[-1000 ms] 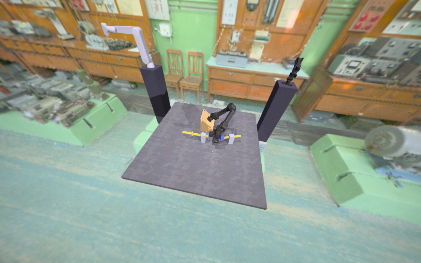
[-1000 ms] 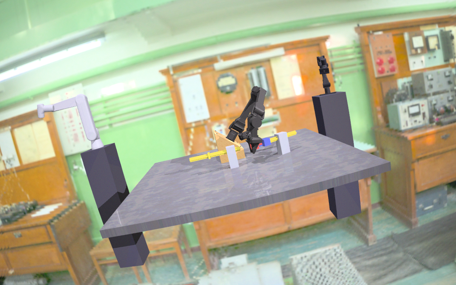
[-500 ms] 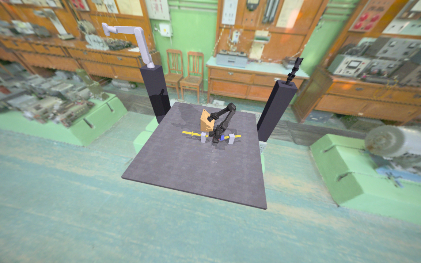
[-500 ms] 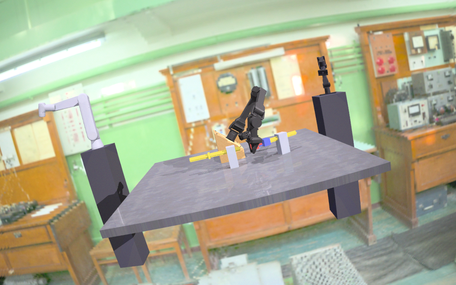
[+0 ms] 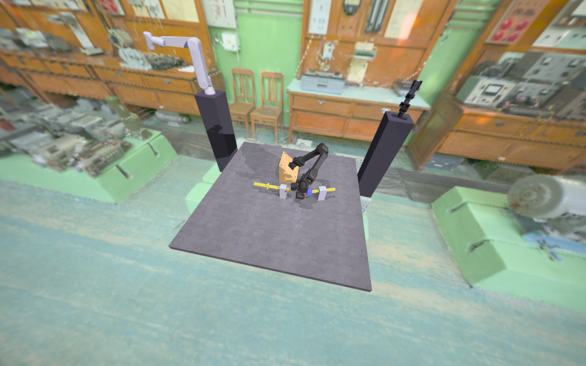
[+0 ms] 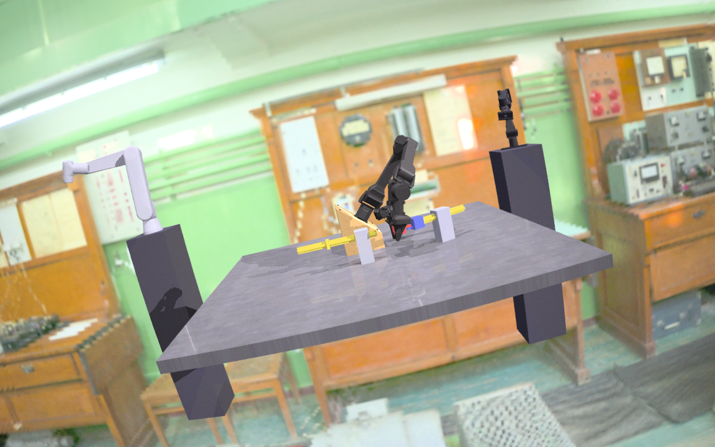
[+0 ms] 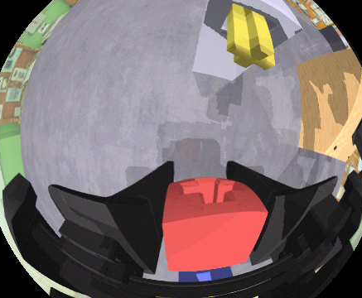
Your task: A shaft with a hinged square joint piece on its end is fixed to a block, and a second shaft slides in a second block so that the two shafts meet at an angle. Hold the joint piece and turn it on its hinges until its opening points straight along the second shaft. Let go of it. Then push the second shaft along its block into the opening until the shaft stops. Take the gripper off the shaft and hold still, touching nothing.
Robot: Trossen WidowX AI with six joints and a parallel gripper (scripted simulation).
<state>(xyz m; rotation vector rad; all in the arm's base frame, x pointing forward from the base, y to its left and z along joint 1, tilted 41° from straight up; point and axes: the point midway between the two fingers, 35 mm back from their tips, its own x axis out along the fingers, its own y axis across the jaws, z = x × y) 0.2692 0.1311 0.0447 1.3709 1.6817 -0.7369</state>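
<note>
The red square joint piece is 4 cm above my gripper tip and 2 cm to the left of it.
</note>
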